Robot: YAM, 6 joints.
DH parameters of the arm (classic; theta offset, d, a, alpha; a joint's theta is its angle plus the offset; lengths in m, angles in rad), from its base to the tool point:
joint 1: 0 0.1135 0.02 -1.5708
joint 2: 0 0 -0.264 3.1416
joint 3: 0.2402 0 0.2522 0
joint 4: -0.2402 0 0.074 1.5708
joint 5: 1.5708 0 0 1.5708
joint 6: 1.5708 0.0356 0 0
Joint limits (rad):
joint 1: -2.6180..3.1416
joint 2: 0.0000..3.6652
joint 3: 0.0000..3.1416
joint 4: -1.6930..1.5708
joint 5: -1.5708..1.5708
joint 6: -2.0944..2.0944
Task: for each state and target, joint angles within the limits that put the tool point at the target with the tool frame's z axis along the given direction. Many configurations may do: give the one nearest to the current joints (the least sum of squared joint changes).
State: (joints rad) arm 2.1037 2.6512 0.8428 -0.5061 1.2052 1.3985
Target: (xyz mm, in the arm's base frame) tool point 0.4 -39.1 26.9 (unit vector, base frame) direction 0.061 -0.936 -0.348
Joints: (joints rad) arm 1.2741 2.7098 0.0021 -0.0562 0.3383 1.3985
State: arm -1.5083 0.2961 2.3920 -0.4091 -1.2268 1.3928
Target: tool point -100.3 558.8 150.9 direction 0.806 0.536 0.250
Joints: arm -1.3362 0.0014 2.9672 -0.4668 -1.1404 1.3928
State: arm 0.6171 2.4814 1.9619 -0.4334 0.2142 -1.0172
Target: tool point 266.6 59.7 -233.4 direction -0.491 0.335 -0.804
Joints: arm 0.1666 3.1560 1.4999 -0.4045 -0.4245 -1.0172
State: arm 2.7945 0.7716 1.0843 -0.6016 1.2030 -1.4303
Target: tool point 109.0 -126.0 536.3 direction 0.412 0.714 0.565
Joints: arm 2.1279 0.3463 1.6451 -0.3301 0.8149 -1.4303
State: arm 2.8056 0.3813 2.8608 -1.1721 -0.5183 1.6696
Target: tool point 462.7 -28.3 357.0 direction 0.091 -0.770 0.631
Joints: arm 3.1397 0.0020 2.2798 -0.5615 -0.8790 1.6696
